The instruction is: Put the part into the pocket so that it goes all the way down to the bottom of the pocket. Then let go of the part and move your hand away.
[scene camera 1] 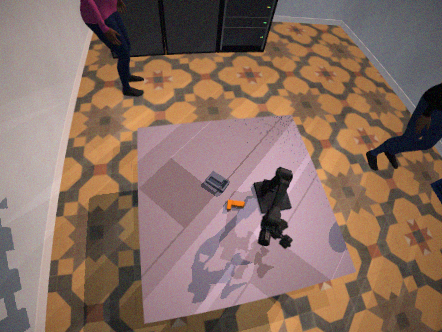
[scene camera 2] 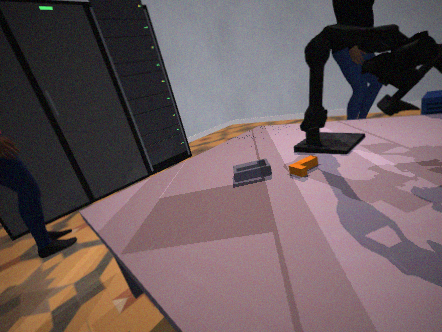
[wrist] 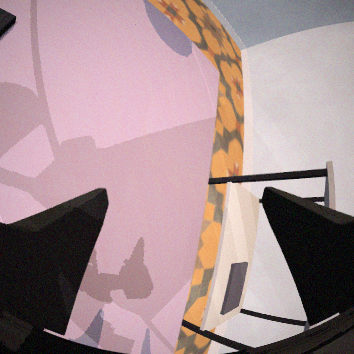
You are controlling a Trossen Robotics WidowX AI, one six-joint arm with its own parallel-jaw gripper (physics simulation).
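Places are measured from the arm's base along level axes (x ahead, y left, z up), in millimetres.
Pixels of known places: gripper, between the fingertips: [scene camera 2: 434, 95] [wrist: 186, 195]; arm's base, origin of its link: [scene camera 1: 265, 188] [scene camera 2: 313, 142].
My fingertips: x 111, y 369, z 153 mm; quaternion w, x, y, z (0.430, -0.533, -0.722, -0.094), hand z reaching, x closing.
For each thing: its top centre in the pictures, then the offset to it from my fingertips. Level surfaces: height alone.
- orange L-shaped part, centre of its top: [scene camera 2: 306, 161] [scene camera 1: 236, 205] 130 mm ahead, 330 mm right, 147 mm down
- grey block, centre of its top: [scene camera 2: 250, 165] [scene camera 1: 217, 180] 181 mm ahead, 527 mm right, 141 mm down
- pink table, height of its surface: 177 mm down
The orange L-shaped part [scene camera 1: 237, 204] [scene camera 2: 303, 166] lies flat on the table, apart from the grey block and between it and the arm's base. The grey block [scene camera 1: 207, 184] [scene camera 2: 250, 175] stands on the table with the pocket opening upward; no orange shows in the pocket, and its bottom is hard to see. My gripper [scene camera 1: 276, 239] [wrist: 186, 195] is open and empty. It hangs above the table on the other side of the arm's base, well away from the part and the block. The part and the block do not show in the wrist view.
The arm's black base plate [scene camera 1: 265, 204] [scene camera 2: 330, 145] stands on the pink table [scene camera 1: 170, 280] [scene camera 2: 210, 280] [wrist: 125, 90] near the part. Arm shadows fall across the table. Dark cabinets [scene camera 1: 190, 25] [scene camera 2: 60, 90] and two people stand beyond the table's edges. A pale panel [wrist: 240, 225] shows past the table edge.
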